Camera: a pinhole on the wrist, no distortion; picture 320 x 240 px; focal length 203.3 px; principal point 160.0 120.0 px. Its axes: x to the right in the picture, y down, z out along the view. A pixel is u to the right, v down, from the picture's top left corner.
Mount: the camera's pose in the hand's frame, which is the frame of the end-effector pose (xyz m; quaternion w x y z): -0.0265 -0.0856 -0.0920 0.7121 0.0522 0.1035 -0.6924
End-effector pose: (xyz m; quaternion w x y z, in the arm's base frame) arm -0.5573 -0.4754 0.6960 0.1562 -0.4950 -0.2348 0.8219
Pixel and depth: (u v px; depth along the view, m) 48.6 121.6 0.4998
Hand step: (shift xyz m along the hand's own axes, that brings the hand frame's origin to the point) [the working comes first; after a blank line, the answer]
In the camera's frame: -0.2739 0.0039 0.4998

0.0096 0.0729 0.4543
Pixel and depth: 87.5 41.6 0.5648
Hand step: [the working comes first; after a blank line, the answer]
In the camera's frame: -0.2014 -0.2178 0.5648

-0.2052 -0.0199 0.5169
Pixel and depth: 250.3 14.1 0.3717
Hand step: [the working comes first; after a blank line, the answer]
In the camera's frame: 0.1651 -0.1936 0.3717

-0.1884 -0.3344 0.2468
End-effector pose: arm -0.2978 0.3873 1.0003 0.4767 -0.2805 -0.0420 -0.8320
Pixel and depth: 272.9 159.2 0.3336
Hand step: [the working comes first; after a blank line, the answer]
In the camera's frame: 0.1853 0.0643 0.3336

0.0663 -0.3366 0.1875
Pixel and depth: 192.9 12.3 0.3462
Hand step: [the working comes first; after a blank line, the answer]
In the camera's frame: 0.0560 -0.1834 0.3462

-0.1822 -0.2221 0.2452
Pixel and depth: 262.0 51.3 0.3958
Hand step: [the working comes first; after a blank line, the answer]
In the camera's frame: 0.1986 -0.1338 0.3958

-0.1262 -0.3702 0.2588
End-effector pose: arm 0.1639 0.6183 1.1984 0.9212 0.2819 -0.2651 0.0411
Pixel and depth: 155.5 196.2 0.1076
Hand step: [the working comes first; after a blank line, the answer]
In the camera's frame: -0.0024 0.0403 0.1076

0.0217 -0.1053 0.0104
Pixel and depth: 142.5 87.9 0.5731
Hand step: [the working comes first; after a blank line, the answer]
In the camera's frame: -0.0493 -0.0905 0.5731

-0.0746 -0.1655 0.4828
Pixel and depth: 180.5 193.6 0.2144
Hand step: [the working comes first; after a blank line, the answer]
In the camera's frame: 0.0216 0.0776 0.2144

0.0674 -0.1506 0.1065
